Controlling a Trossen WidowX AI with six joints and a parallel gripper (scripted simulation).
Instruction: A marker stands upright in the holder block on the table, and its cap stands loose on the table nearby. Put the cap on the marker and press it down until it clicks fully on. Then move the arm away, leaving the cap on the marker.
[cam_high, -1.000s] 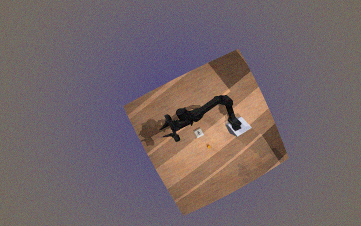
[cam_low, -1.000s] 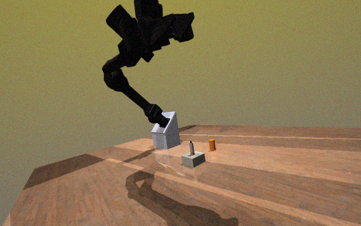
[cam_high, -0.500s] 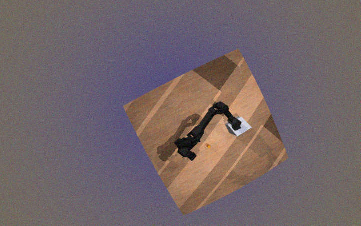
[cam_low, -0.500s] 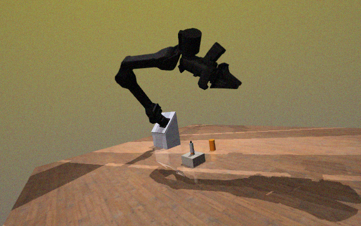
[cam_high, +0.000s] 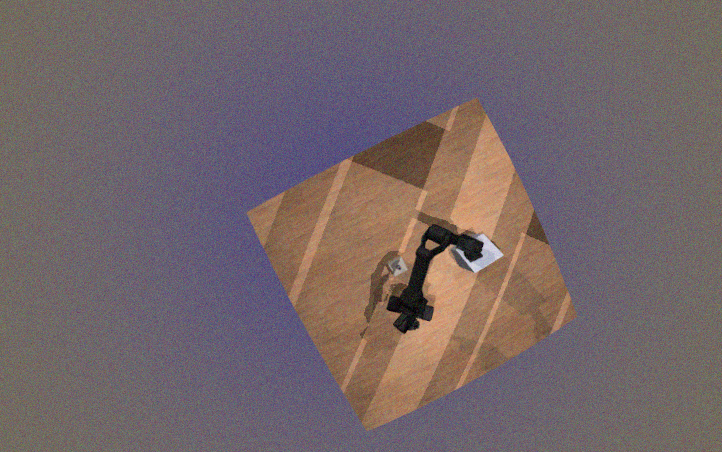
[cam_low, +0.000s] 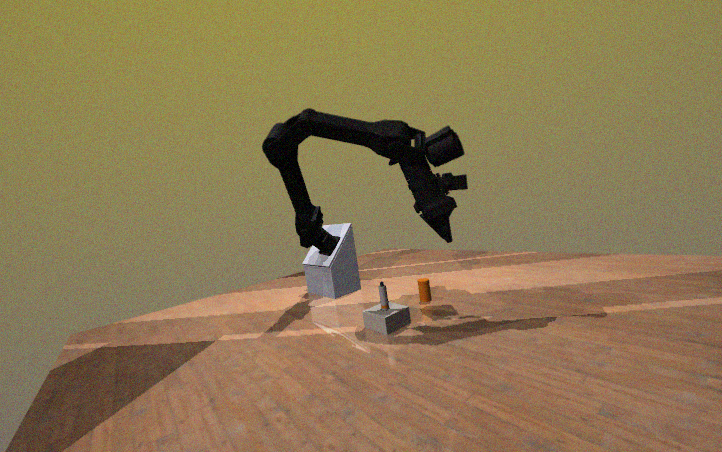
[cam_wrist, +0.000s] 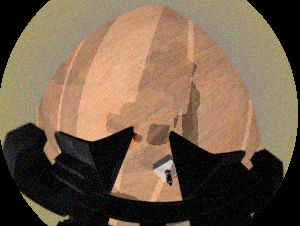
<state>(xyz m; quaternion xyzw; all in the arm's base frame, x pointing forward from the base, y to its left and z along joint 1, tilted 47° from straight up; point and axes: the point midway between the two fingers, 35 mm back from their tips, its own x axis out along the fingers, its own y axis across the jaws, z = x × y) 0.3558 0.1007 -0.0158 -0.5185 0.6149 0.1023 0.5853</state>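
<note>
Right now my gripper tip is 120 mm above the orange cap, 80 mm past it and 10 mm to the left of it. Also, from my gripper tip: grey marker: 160 mm to the right, 80 mm below, 50 mm behind; then grey holder block: 160 mm to the right, 130 mm below, 50 mm behind.
</note>
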